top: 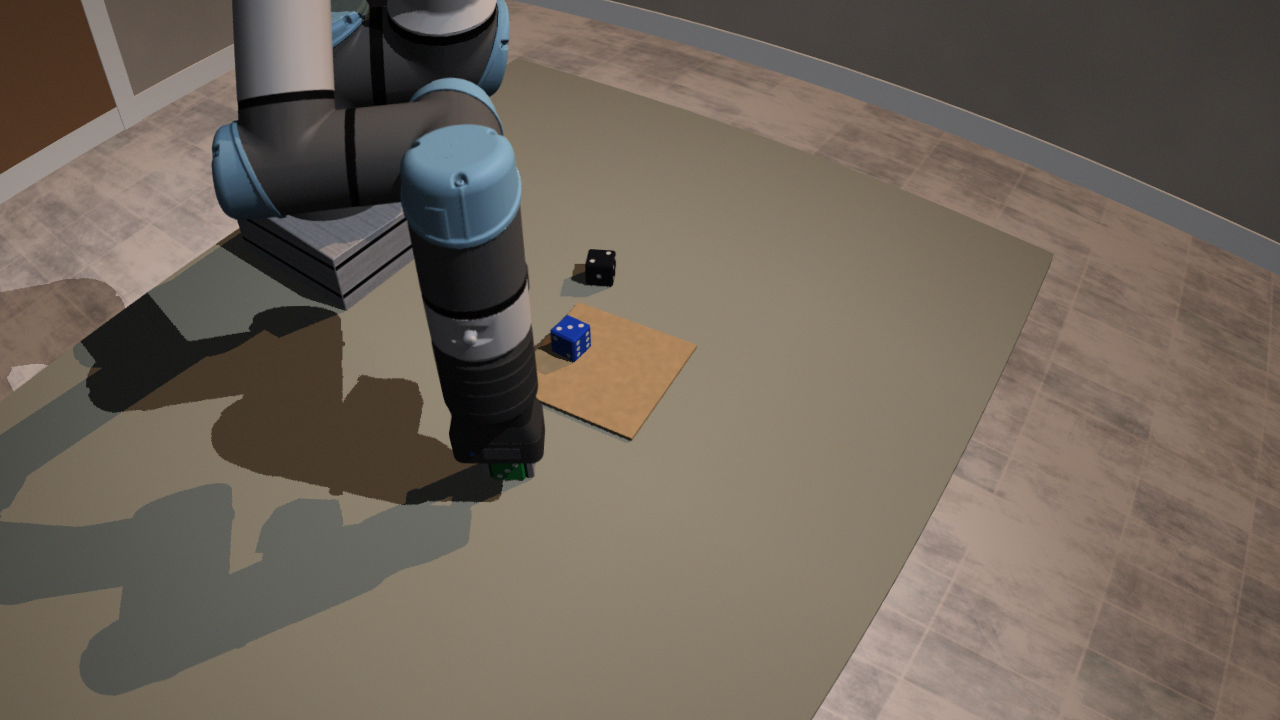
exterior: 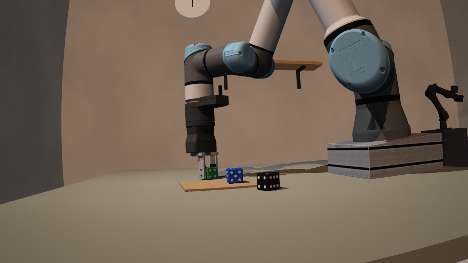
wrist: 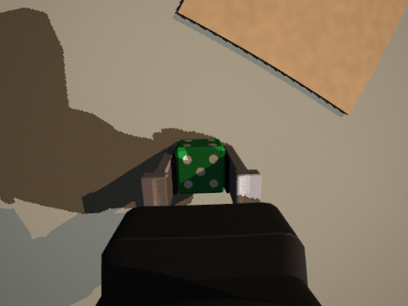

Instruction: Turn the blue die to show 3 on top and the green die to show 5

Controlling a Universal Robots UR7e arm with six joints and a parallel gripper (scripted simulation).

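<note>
The brown mat is 15 cm to the left of my hand and 2 cm below it. Round my hand: green die right at my hand; then black die 9 cm behind, 26 cm to the left; then blue die 4 cm behind, 15 cm to the left.
</note>
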